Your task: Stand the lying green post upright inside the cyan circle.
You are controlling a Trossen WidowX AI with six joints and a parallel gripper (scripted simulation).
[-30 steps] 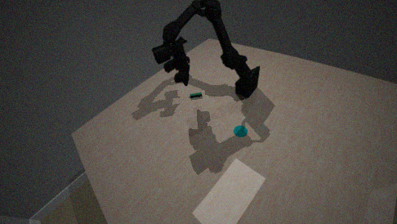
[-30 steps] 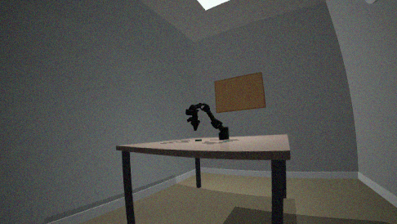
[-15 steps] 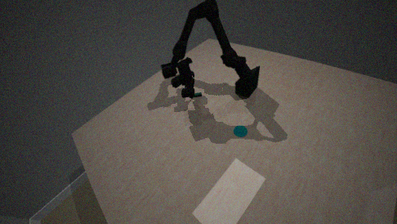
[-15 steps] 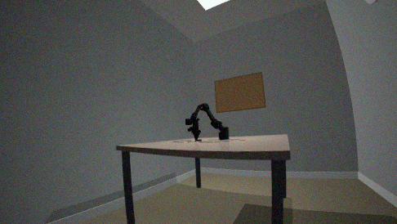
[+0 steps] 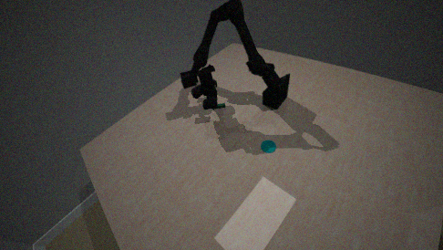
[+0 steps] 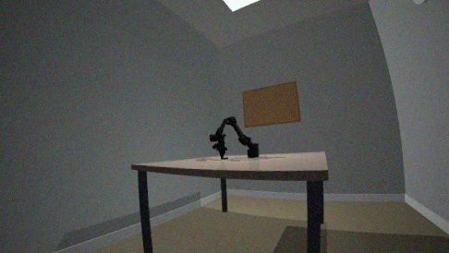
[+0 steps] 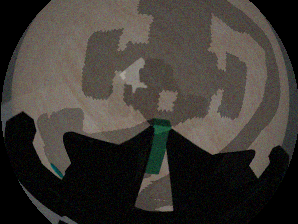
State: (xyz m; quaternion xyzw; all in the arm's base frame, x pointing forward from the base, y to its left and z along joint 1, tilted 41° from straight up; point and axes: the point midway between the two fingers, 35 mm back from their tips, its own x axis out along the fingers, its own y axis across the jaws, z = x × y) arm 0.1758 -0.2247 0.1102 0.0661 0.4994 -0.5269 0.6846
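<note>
My gripper tip is now 340 mm to the right of the cyan circle, 80 mm short of it and 10 mm above it. Also, from my gripper tip: green post: 20 mm to the left, 10 mm behind.
</note>
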